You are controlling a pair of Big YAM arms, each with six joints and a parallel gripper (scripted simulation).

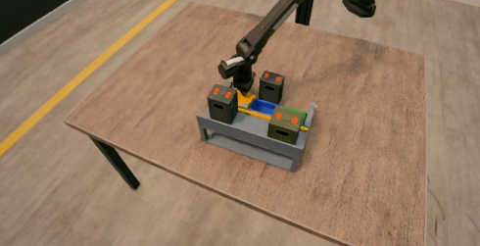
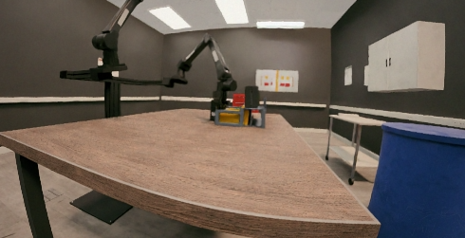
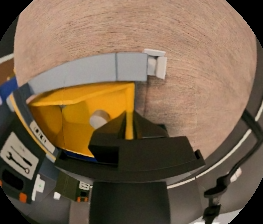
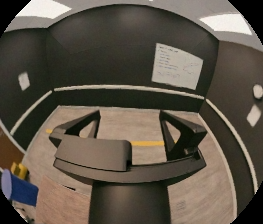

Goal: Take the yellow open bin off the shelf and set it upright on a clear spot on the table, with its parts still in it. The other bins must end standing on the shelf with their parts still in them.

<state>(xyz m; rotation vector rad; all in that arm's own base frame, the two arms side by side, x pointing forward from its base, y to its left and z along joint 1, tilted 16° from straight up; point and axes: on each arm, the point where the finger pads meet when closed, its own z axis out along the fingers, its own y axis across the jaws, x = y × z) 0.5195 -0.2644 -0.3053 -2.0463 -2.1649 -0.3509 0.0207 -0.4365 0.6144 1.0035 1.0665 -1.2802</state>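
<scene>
Now: left hand 80 mm short of the yellow open bin and 10 mm to the right of it. Round my left hand: grey shelf (100 mm ahead, 120 mm to the left, 20 mm above); then dark lidded bin (60 mm behind, 100 mm to the left, 20 mm above).
</scene>
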